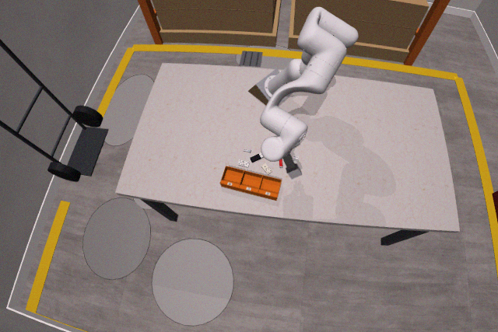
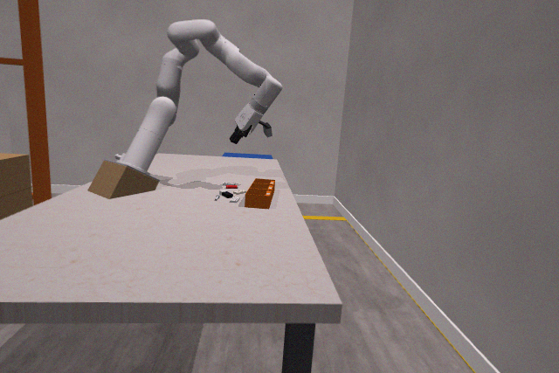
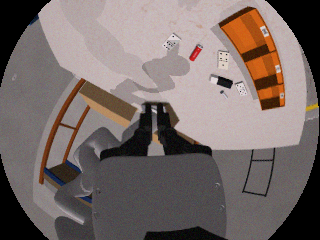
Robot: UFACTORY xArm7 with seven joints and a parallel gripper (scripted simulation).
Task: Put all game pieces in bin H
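Right now the orange bin row is 19 cm below my hand, 15 cm ahead of it and 11 cm to the right of it. The rest, counted from my hand: black piece 20 cm below, 13 cm to the right, 1 cm ahead; red piece 20 cm below, 2 cm to the right; grey screw 21 cm below, 18 cm to the right.
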